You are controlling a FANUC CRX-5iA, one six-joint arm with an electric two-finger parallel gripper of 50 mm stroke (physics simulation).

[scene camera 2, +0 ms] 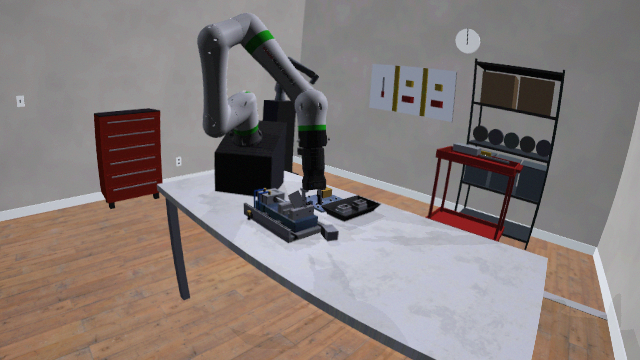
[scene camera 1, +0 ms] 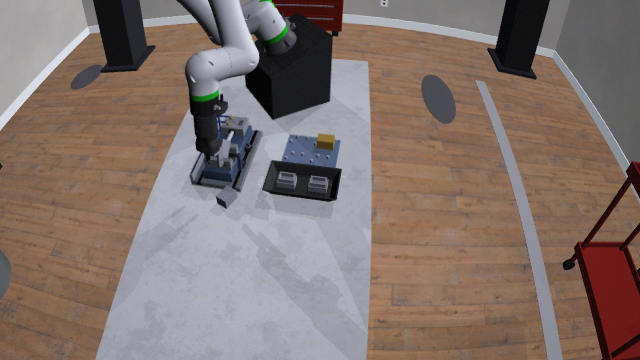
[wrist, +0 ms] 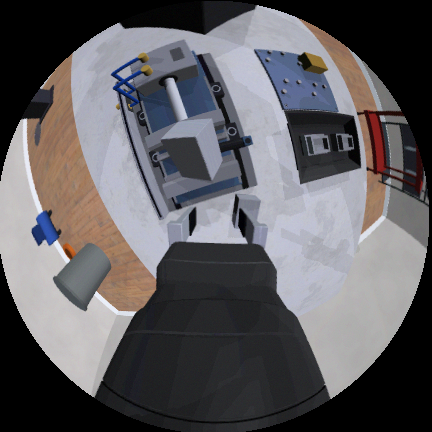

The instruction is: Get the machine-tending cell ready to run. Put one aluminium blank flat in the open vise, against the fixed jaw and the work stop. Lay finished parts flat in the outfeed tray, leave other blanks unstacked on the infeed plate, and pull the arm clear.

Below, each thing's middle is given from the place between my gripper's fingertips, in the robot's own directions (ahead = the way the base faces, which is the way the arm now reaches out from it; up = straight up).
Labels:
I see the black outfeed tray (scene camera 1: 303, 172) 290 mm to the left of my hand, 100 mm below it and 30 mm behind it. Also, from my hand: blue infeed plate (scene camera 1: 301, 144) 300 mm to the left, 200 mm behind, 110 mm below.

